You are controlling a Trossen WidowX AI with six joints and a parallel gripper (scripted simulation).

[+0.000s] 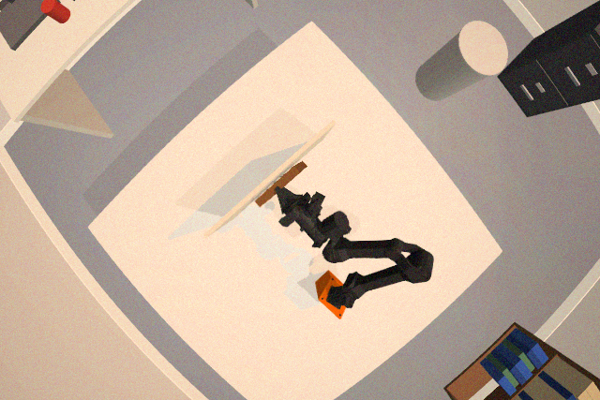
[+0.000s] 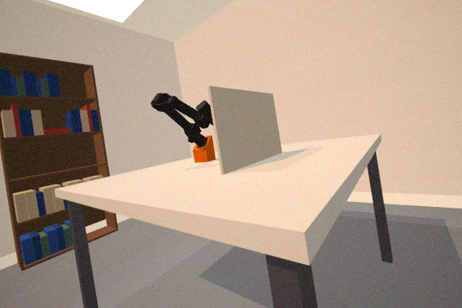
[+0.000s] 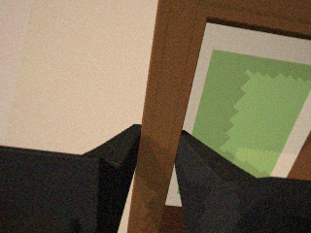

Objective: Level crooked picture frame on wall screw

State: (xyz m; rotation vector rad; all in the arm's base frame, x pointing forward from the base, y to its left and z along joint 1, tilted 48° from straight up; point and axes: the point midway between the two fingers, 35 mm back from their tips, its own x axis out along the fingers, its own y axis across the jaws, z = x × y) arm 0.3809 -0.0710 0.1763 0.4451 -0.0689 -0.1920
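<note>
My gripper tip is now 50 mm above the picture frame, 10 mm to the left of it and 10 mm short of it. Round my gripper tip: upright wall panel 70 mm below, 20 mm ahead.
</note>
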